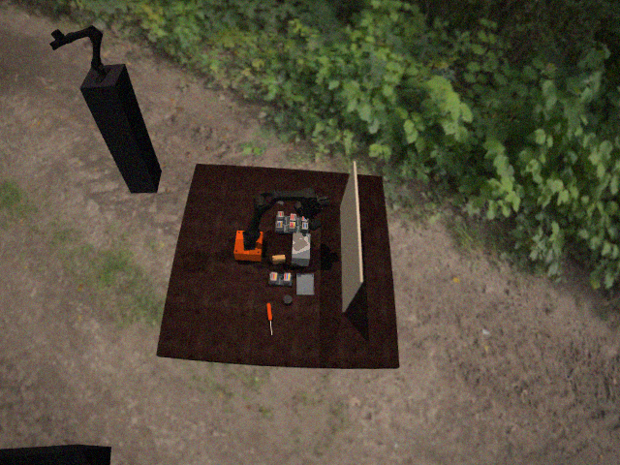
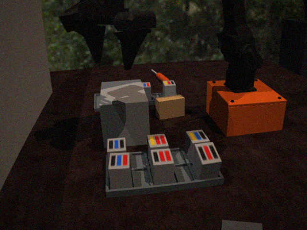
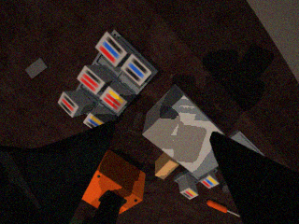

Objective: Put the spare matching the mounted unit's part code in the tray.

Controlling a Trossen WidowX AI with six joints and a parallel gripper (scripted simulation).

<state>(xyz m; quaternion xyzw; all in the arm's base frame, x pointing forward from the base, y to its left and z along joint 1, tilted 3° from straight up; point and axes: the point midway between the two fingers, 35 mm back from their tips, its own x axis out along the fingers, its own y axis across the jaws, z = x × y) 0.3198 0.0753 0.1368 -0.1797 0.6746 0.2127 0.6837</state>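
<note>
Now: gripper tip 14 cm past the grey spare, 7 cm to the right of it and 14 cm above it. Round my gripper tip: spare rack 7 cm behind, 10 cm to the left, 17 cm below; then white mounted unit 3 cm behind, 9 cm to the right, 13 cm below; then pale panel 22 cm ahead, 12 cm to the right, 4 cm above.
</note>
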